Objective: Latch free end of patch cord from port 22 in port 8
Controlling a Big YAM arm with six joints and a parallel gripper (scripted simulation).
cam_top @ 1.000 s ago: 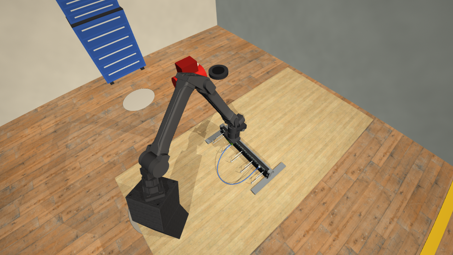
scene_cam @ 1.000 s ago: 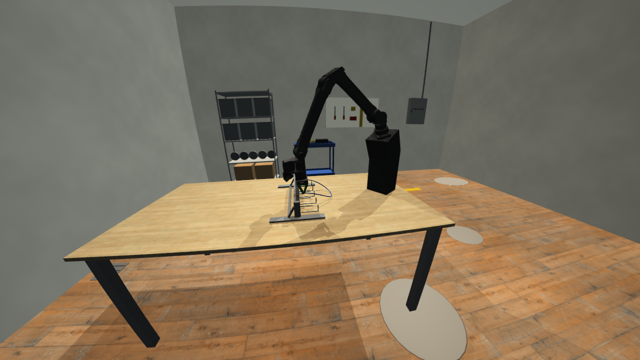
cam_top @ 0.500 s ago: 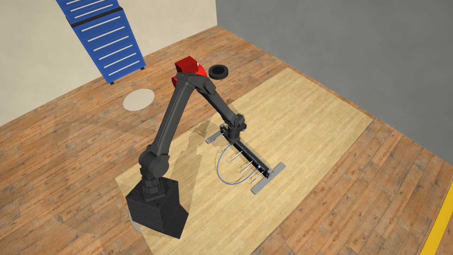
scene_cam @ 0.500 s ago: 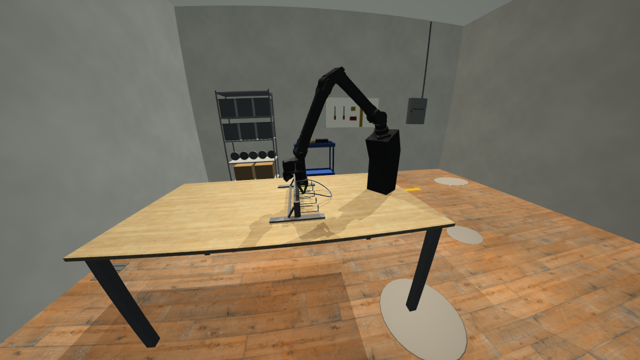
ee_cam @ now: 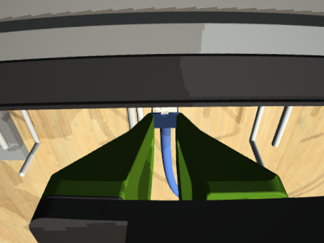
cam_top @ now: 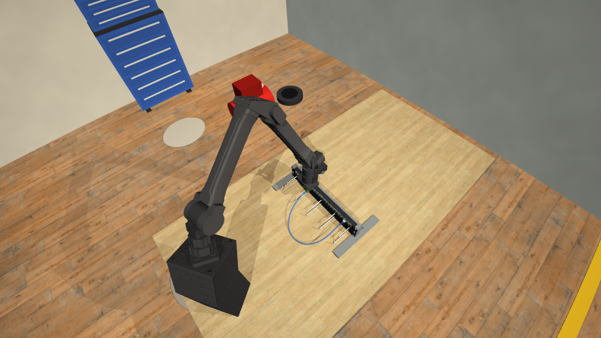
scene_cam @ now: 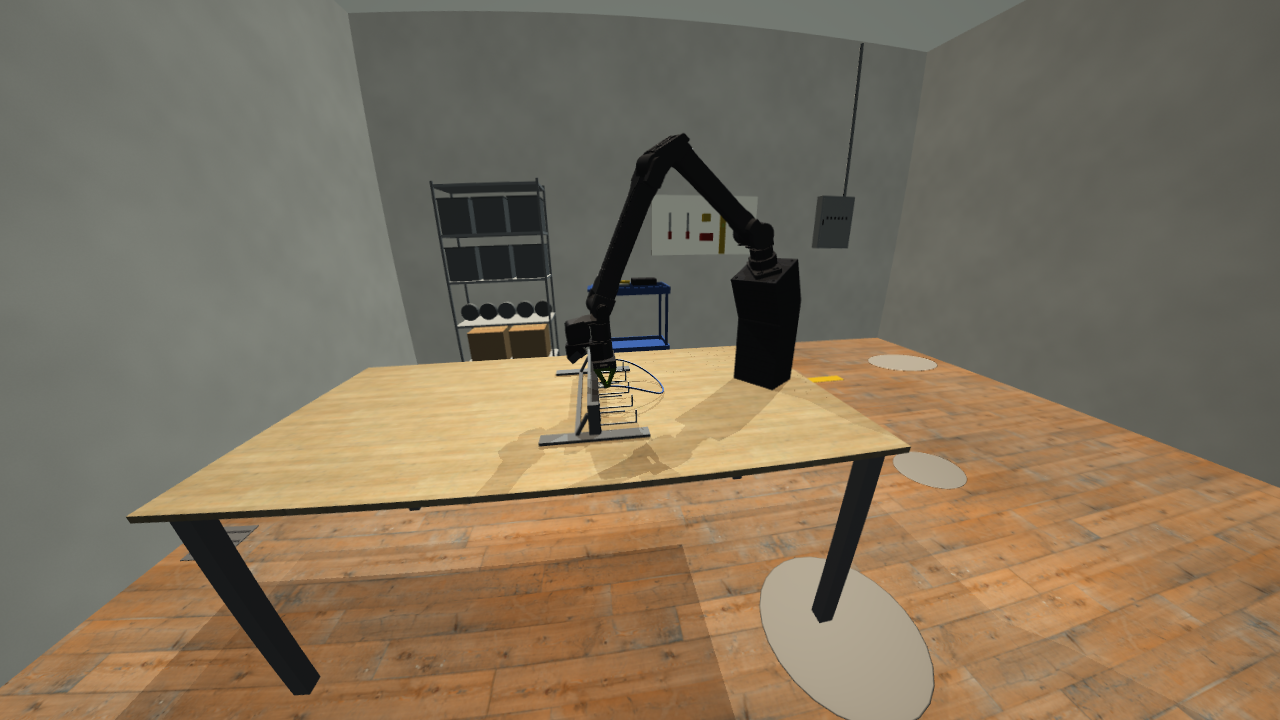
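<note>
Right now the cord plug is 20 mm ahead of my hand and 10 mm to the left of it.
</note>
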